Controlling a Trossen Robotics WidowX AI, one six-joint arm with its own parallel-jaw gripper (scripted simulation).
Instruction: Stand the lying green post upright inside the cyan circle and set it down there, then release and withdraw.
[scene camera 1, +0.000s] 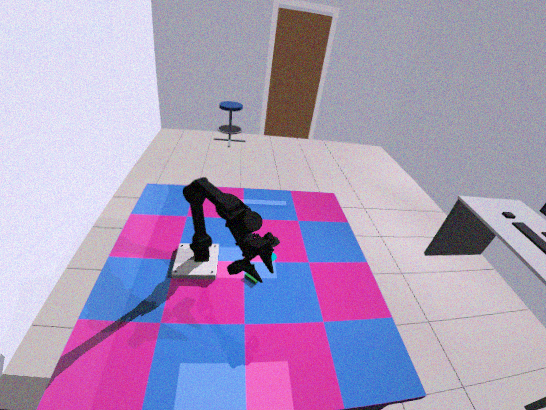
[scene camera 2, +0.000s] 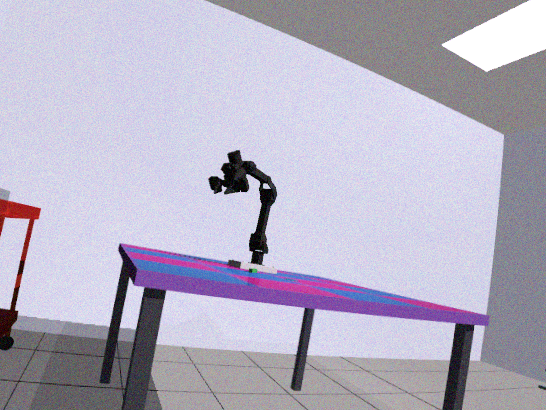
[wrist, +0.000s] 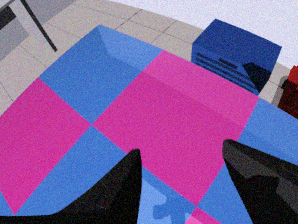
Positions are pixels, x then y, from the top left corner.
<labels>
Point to the gripper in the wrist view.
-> At 182, 151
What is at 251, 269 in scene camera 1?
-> The gripper.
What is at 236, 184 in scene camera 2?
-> The gripper.
</labels>
